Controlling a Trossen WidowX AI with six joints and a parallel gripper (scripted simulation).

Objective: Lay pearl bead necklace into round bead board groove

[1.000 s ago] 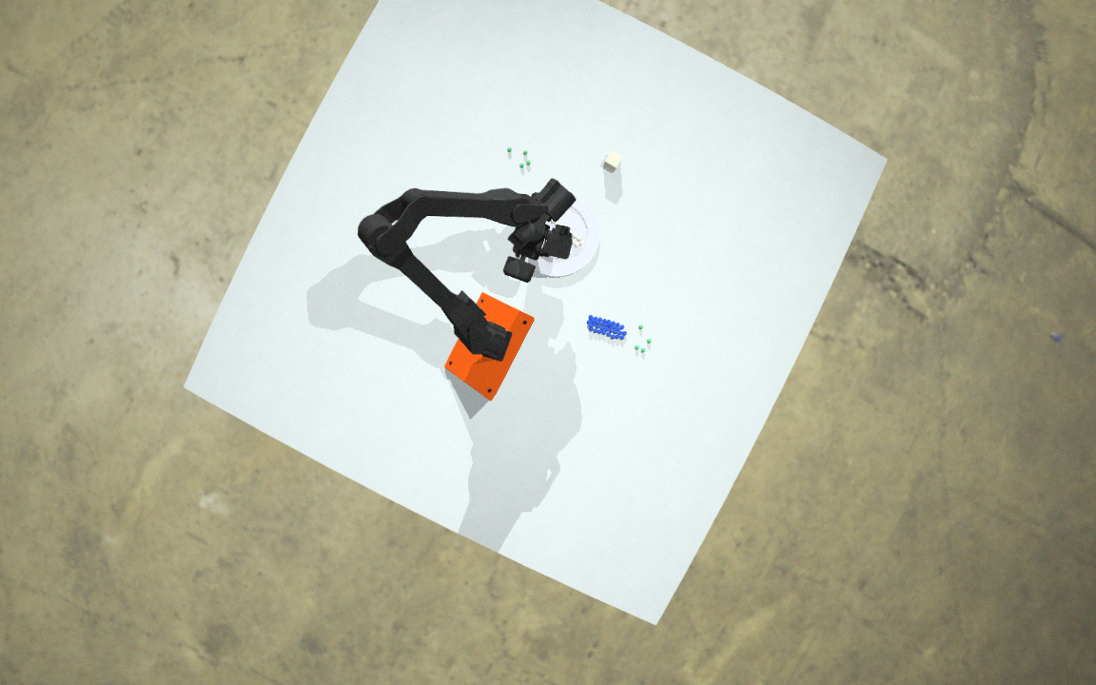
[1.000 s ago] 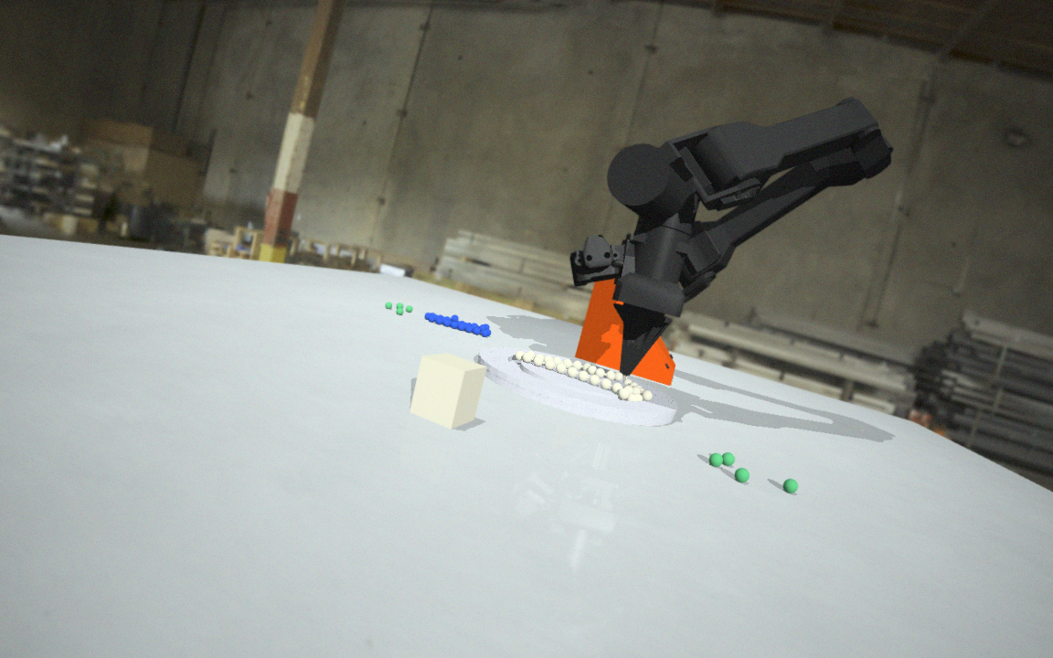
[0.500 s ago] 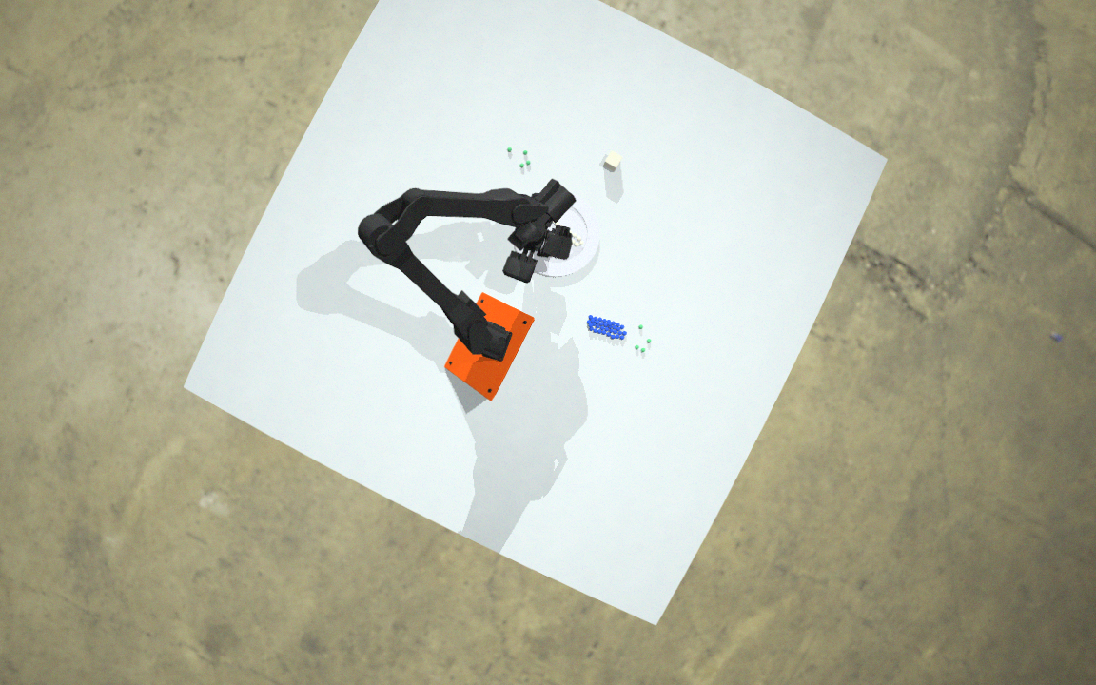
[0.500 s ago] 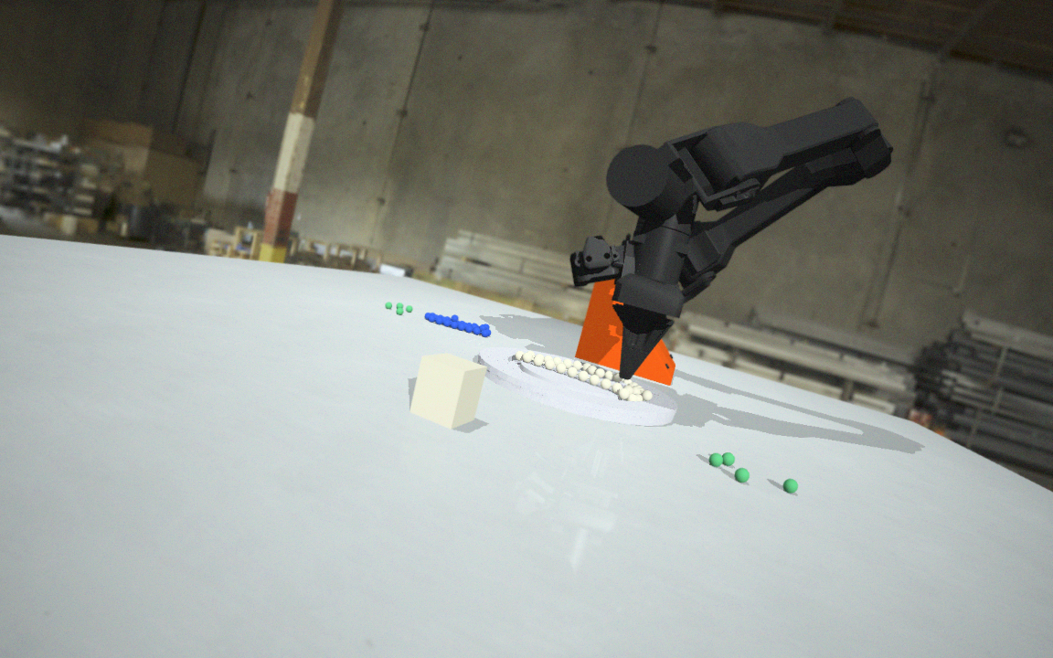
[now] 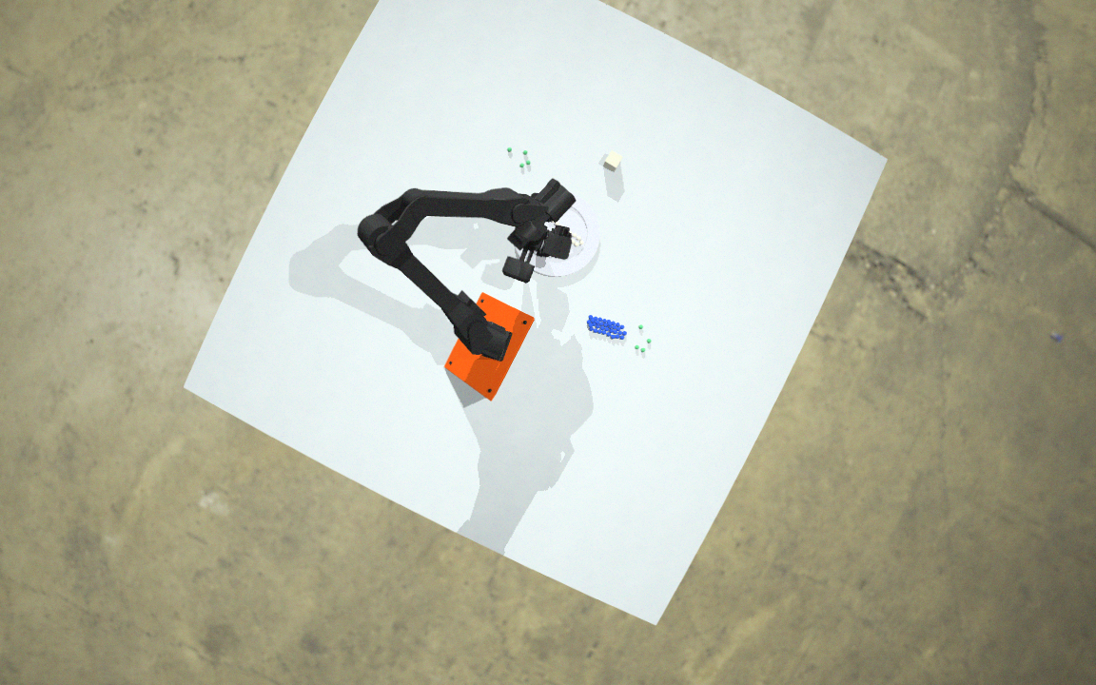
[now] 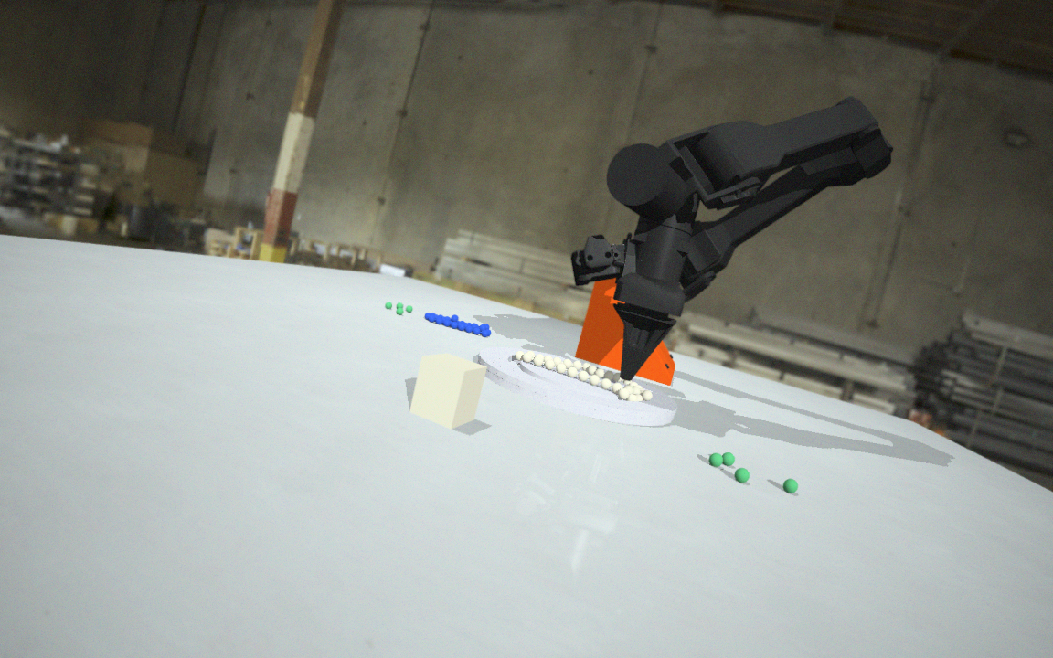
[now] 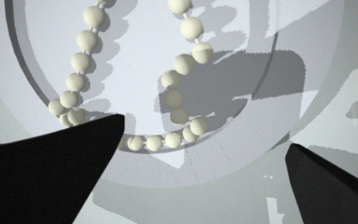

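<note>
The round bead board is 50 mm to the right of my gripper tip, 50 mm ahead of it and 10 mm below it. Also, from my gripper tip: cream cube: 250 mm ahead, 110 mm to the right.
</note>
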